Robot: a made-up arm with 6 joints.
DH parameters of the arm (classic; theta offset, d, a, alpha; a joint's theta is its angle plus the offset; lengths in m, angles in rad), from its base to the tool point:
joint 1: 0 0.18 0 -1.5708
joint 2: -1.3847 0 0.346 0
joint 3: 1.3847 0 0.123 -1.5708
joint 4: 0 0.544 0 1.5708
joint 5: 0 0 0.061 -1.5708
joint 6: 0 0.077 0 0
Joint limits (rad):
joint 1: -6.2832..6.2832
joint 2: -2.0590..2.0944
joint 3: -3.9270..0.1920
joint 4: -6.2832..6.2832
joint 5: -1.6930..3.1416
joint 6: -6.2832..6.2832
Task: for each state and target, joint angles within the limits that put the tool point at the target. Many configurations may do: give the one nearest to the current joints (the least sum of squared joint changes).
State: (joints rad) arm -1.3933 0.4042 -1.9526 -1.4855 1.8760 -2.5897
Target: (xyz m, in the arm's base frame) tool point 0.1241 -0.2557 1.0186
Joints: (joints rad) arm -0.7786 -0.2744 -2.1304 -1.4437 2.0113 -2.5897
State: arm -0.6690 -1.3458 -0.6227 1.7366 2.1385 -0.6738
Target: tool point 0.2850 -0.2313 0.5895
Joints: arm -0.9364 -0.8592 -0.7026 1.7950 1.9767 -0.6738
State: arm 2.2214 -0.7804 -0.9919 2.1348 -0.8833 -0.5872
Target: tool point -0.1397 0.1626 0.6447
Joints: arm 2.6214 -1.0872 -0.8630 2.3163 -1.0212 -0.5872
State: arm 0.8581 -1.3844 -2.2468 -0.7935 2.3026 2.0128
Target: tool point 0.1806 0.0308 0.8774
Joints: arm 0.5734 -0.7545 -1.5633 -0.8277 2.3226 2.0128
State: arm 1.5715 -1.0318 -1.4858 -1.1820 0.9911 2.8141
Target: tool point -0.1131 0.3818 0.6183
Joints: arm 1.9301 -0.8941 -0.7810 -1.1323 0.9948 2.8141
